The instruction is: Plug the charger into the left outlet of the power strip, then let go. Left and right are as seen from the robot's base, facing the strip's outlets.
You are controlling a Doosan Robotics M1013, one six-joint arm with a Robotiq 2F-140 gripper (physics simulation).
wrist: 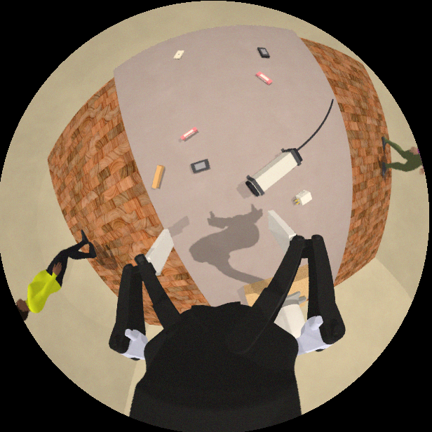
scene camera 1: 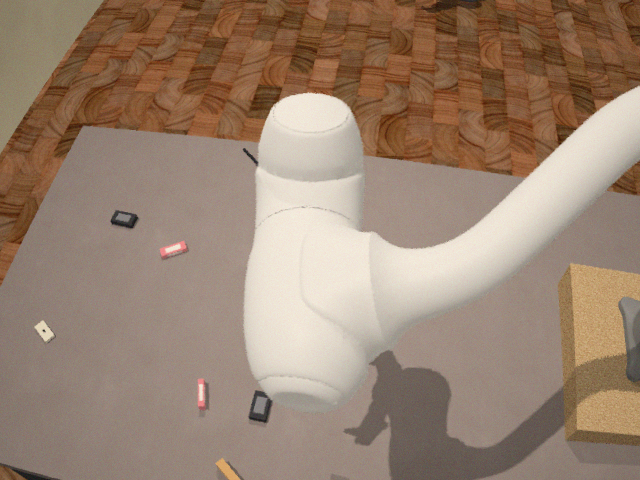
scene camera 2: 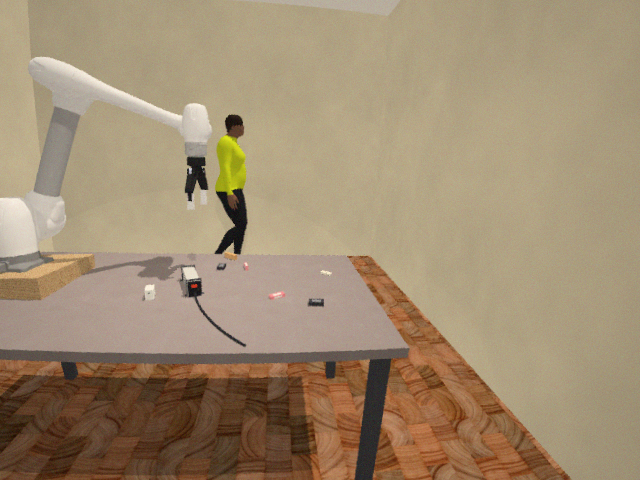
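Seen in the pictures: gripper, fingertip midpoint: (scene camera 2: pixel 197 206); arm's base, link origin: (scene camera 2: pixel 19 266).
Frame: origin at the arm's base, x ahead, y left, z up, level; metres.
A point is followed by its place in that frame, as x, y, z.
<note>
The white charger (scene camera 2: pixel 149 292) {0.585, -0.160, -0.038} (wrist: pixel 303 197) lies on the table beside the power strip, apart from it; in the wrist view its brass prongs point to the lower left. The power strip (scene camera 2: pixel 190 274) {0.704, -0.042, -0.014} (wrist: pixel 275 172) is long, with a pale top and black ends. A black cord runs from one end, and a red patch shows on that end in scene camera 2. The outlets cannot be made out. My gripper (scene camera 2: pixel 196 200) {0.700, 0.158, 0.222} (wrist: pixel 218 228) is open and empty, high above the table. In scene camera 1 the arm hides the gripper, strip and charger.
On the table (scene camera 1: pixel 129 310) {1.098, 0.018, -0.069} are two dark boxes (scene camera 1: pixel 124 218) {1.176, -0.205, -0.054} (scene camera 1: pixel 260 406) {0.789, 0.188, -0.055}, two red-and-white pieces (scene camera 1: pixel 173 250) {1.037, -0.135, -0.056} (scene camera 1: pixel 201 393) {0.901, 0.181, -0.047}, a cream plate (scene camera 1: pixel 44 331) {1.267, 0.102, -0.060} and an orange block (wrist: pixel 158 177). The arm stands on a tan base block (scene camera 2: pixel 46 279) {0.194, -0.122, -0.006}. A person in yellow (scene camera 2: pixel 231 165) is behind the table.
</note>
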